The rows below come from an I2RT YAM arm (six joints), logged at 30 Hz.
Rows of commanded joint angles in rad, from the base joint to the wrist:
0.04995 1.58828 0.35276 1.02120 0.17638 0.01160
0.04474 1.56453 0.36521 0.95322 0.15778 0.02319
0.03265 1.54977 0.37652 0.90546 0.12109 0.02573
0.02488 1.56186 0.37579 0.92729 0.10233 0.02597
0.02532 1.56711 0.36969 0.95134 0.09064 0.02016
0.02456 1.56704 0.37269 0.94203 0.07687 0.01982
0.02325 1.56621 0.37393 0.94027 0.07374 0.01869
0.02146 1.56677 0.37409 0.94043 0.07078 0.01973
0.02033 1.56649 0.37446 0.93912 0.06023 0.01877
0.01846 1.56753 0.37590 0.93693 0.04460 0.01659
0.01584 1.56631 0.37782 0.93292 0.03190 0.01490
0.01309 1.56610 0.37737 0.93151 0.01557 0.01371
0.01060 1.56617 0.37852 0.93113 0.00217 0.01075
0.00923 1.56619 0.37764 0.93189 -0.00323 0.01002
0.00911 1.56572 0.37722 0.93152 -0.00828 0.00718
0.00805 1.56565 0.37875 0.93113 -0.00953 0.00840
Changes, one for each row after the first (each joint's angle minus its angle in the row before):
-0.00521 -0.02375 0.01245 -0.06798 -0.01860 0.01159
-0.01209 -0.01476 0.01131 -0.04776 -0.03669 0.00254
-0.00777 0.01209 -0.00073 0.02183 -0.01876 0.00024
0.00044 0.00525 -0.00610 0.02405 -0.01169 -0.00581
-0.00076 -0.00007 0.00300 -0.00931 -0.01377 -0.00034
-0.00131 -0.00083 0.00124 -0.00176 -0.00313 -0.00113
-0.00179 0.00056 0.00016 0.00016 -0.00296 0.00104
-0.00113 -0.00028 0.00037 -0.00131 -0.01055 -0.00096
-0.00187 0.00104 0.00144 -0.00219 -0.01563 -0.00218
-0.00262 -0.00122 0.00192 -0.00401 -0.01270 -0.00169
-0.00275 -0.00021 -0.00045 -0.00141 -0.01633 -0.00119
-0.00249 0.00007 0.00115 -0.00038 -0.01340 -0.00296
-0.00137 0.00002 -0.00088 0.00076 -0.00540 -0.00073
-0.00012 -0.00047 -0.00042 -0.00037 -0.00505 -0.00284
-0.00106 -0.00007 0.00153 -0.00039 -0.00125 0.00122

